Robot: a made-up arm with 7 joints.
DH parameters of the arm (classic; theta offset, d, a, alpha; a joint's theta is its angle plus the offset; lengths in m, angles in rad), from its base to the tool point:
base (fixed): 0 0.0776 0 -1.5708
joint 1: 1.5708 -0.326 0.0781 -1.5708
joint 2: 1.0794 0 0.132 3.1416
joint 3: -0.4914 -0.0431 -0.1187 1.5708
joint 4: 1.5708 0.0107 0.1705 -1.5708
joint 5: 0 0.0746 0.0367 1.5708
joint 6: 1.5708 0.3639 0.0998 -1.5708
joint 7: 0 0.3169 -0.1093 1.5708
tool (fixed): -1.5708 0.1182 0 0
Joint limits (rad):
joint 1: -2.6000..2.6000
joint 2: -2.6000..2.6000
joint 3: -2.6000..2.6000
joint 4: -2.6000..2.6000
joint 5: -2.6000..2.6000
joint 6: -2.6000..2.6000
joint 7: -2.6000..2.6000
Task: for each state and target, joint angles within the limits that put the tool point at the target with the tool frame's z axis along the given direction. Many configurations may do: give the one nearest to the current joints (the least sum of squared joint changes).
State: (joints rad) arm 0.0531 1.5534 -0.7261 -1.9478 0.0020 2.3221 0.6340
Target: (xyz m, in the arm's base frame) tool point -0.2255 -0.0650 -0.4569 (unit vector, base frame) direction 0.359 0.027 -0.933
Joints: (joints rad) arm -0.4283 1.7015 -1.0035 -2.2109 -0.0009 2.3646 0.4131
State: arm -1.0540 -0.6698 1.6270 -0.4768 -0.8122 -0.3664 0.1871
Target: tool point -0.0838 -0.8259 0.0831 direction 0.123 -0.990 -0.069
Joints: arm -0.9644 -1.4786 1.3368 -0.8956 -1.3732 -0.4942 0.7021
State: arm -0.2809 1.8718 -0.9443 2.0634 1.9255 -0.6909 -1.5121
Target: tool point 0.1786 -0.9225 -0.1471 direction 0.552 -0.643 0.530
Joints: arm -0.7488 2.1415 -0.9411 1.5746 1.5080 0.1171 -0.8840
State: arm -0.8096 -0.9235 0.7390 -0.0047 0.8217 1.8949 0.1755
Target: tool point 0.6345 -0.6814 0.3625 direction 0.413 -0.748 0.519
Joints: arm -1.2387 -0.7764 1.3666 -0.1104 1.0892 0.9331 0.5024
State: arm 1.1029 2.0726 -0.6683 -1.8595 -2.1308 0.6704 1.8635
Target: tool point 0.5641 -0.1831 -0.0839 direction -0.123 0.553 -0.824
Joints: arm 1.5662 2.4083 -0.9332 -1.7519 -2.2994 0.2796 1.8915
